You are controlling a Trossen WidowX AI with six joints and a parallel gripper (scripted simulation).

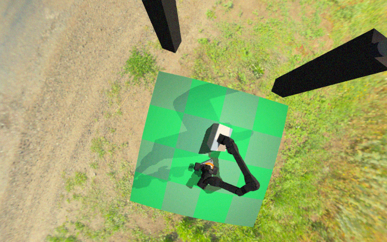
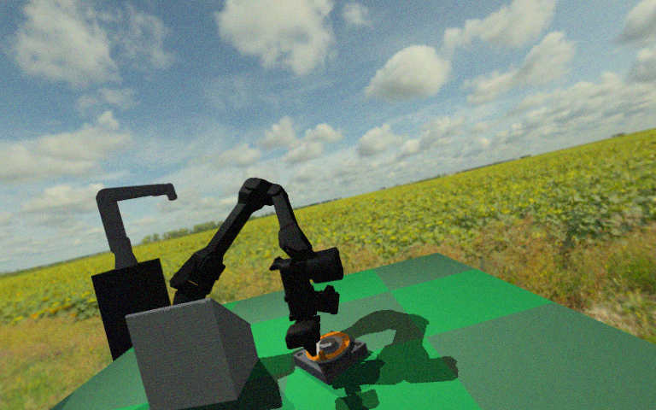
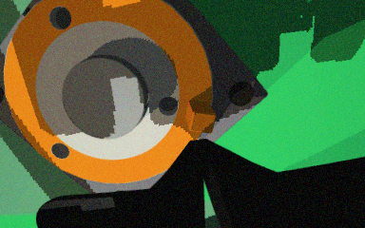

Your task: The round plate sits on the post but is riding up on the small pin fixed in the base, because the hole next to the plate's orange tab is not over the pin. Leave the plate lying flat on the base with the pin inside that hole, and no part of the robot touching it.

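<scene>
The round plate lies 2 cm to the left of my gripper tip, 2 cm ahead of it and 1 cm below it. The rest, counted from my gripper tip: square grey base: 5 cm to the left, 2 cm below, 2 cm ahead.
</scene>
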